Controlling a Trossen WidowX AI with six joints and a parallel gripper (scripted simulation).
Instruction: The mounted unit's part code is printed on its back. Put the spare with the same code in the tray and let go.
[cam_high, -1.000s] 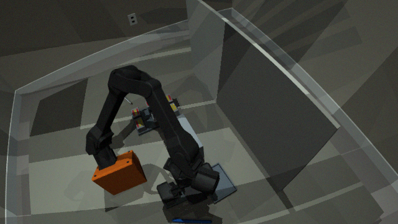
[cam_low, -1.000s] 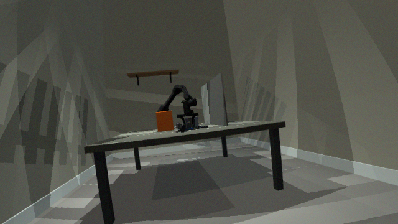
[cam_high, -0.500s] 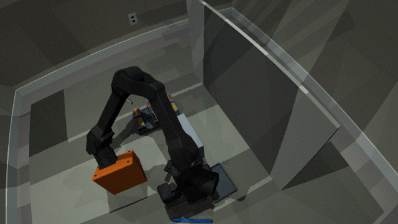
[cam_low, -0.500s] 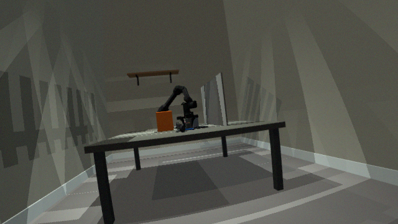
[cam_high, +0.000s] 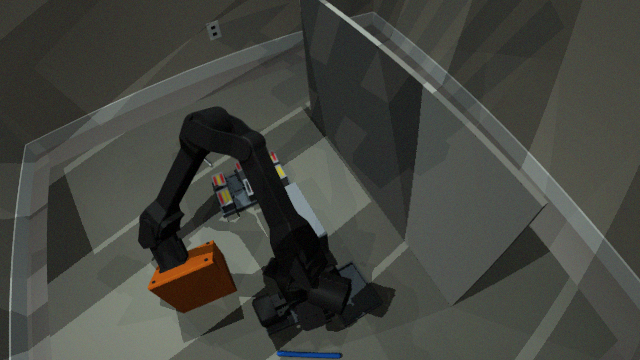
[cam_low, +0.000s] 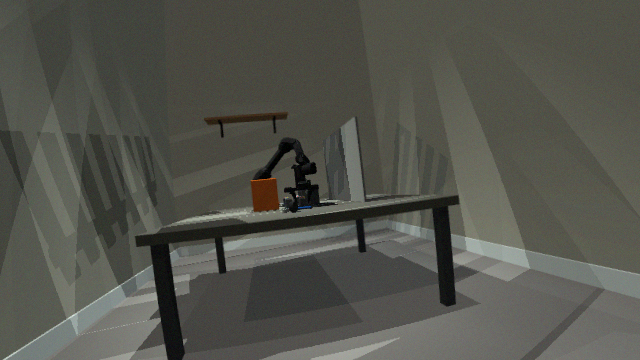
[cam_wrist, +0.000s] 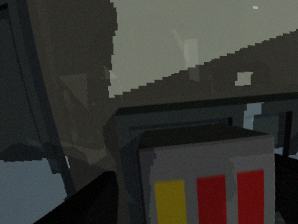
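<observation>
Now: the dark grey tray 11 cm ahead of my gripper tip, 1 cm to the right of it and 1 cm below it. Also, from my gripper tip: grey mounted unit (19 cm to the left, 6 cm ahead, 3 cm above); blue pen (10 cm to the right, 4 cm behind, 1 cm below).
</observation>
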